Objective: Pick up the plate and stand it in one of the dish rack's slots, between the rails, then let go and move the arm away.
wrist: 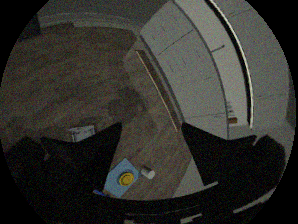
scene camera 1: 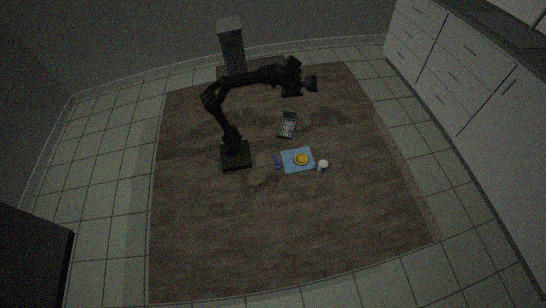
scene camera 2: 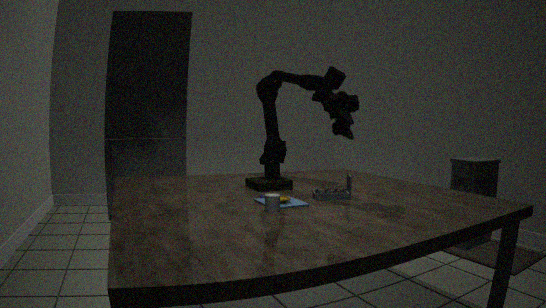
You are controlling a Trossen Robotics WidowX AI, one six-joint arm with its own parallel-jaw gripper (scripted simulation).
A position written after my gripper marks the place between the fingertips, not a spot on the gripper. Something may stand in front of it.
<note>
My gripper [scene camera 2: 352, 131] is open and holds nothing.
My gripper is seen too in the wrist view [wrist: 152, 125].
</note>
